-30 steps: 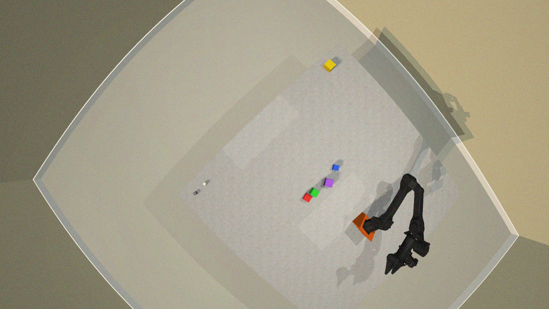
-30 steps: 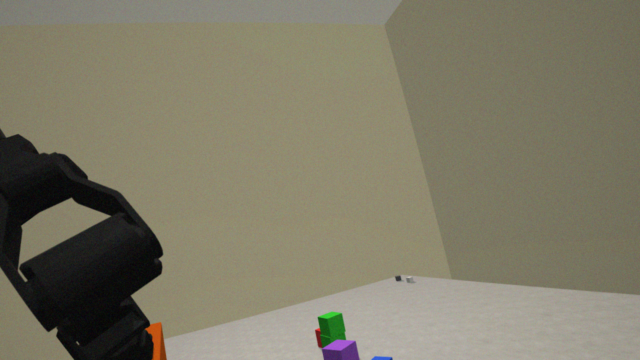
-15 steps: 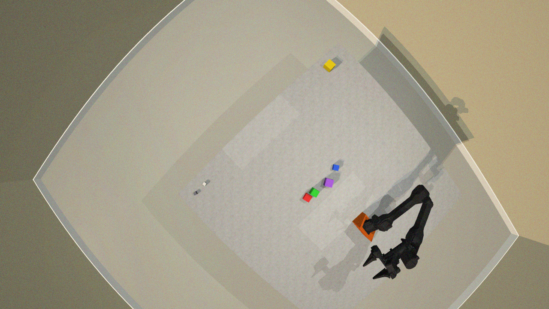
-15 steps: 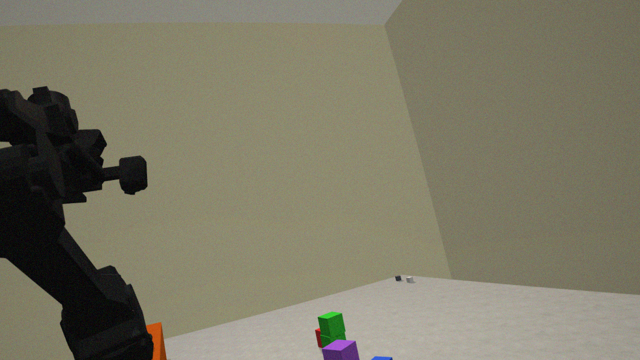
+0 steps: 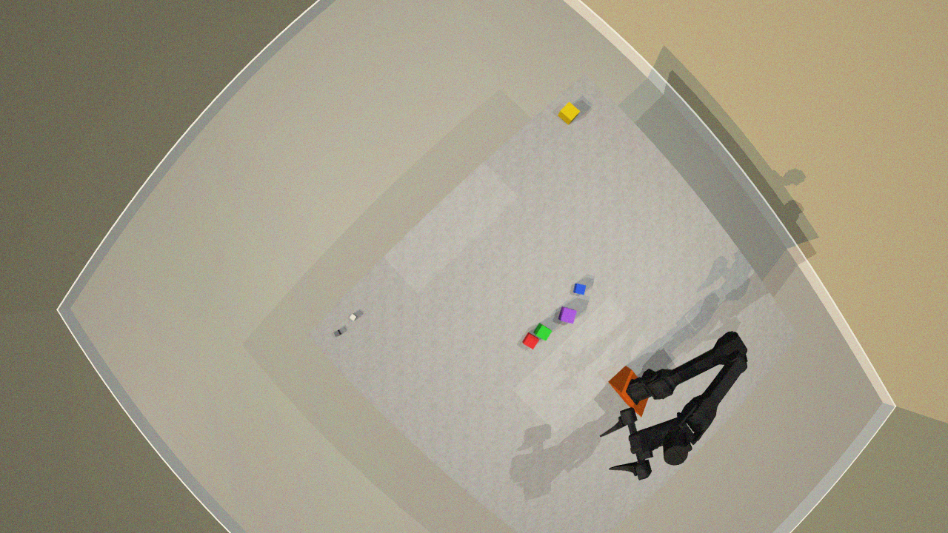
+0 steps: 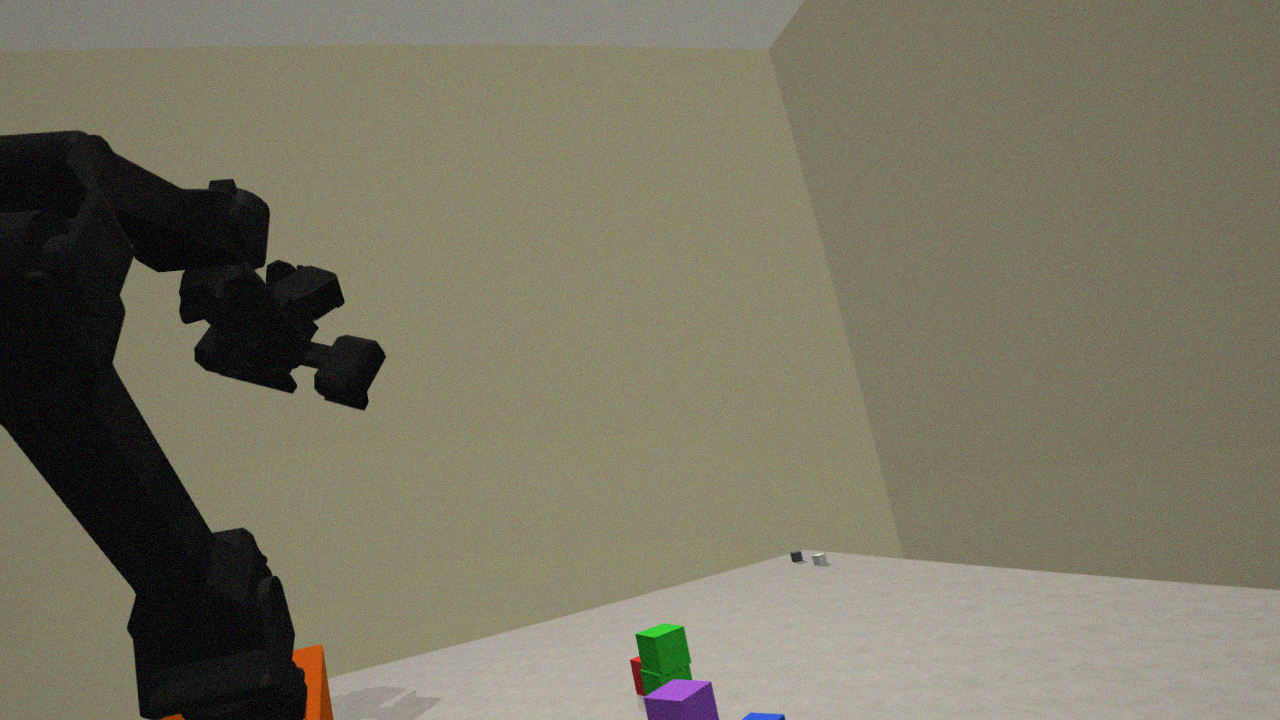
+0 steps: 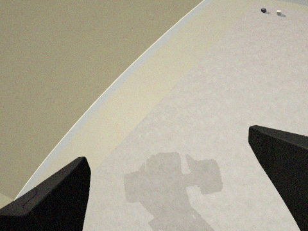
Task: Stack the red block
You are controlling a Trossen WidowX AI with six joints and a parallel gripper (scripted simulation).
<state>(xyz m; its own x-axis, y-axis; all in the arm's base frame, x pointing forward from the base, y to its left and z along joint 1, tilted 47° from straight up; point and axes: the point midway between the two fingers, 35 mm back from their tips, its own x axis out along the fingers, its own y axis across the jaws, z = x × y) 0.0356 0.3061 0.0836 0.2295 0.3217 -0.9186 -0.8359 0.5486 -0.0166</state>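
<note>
Right now the red block is 36 cm below my gripper tip, 29 cm ahead of it and 4 cm to the right of it. Round my gripper tip: purple block: 35 cm below, 27 cm ahead, 17 cm to the right; then white block: 70 cm ahead, 36 cm below, 35 cm to the left; then blue block: 36 cm below, 31 cm ahead, 26 cm to the right.
</note>
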